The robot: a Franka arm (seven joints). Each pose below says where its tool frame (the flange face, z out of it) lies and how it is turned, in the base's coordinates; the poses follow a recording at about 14 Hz.
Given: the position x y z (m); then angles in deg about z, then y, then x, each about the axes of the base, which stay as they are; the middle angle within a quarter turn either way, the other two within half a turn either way.
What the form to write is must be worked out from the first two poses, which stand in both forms.
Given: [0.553 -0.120 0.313 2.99 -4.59 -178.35]
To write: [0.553 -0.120 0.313 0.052 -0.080 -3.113]
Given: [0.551 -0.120 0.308 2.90 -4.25 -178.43]
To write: [0.551 -0.120 0.308 0.051 -0.074 -3.114]
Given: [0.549 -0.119 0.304 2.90 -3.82 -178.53]
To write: [0.549 -0.119 0.304 0.051 -0.067 -3.116]
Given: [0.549 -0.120 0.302 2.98 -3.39 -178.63]
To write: [0.549 -0.120 0.302 0.052 -0.059 -3.118]
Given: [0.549 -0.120 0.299 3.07 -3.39 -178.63]
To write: [0.549 -0.120 0.299 0.054 -0.059 -3.118]
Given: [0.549 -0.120 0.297 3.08 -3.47 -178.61]
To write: [0.549 -0.120 0.297 0.054 -0.061 -3.117]
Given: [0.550 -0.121 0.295 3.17 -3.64 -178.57]
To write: [0.550 -0.121 0.295 0.055 -0.064 -3.117]
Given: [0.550 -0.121 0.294 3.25 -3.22 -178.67]
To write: [0.550 -0.121 0.294 0.057 -0.056 -3.118]
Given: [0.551 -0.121 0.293 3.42 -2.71 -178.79]
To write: [0.551 -0.121 0.293 0.060 -0.047 -3.120]
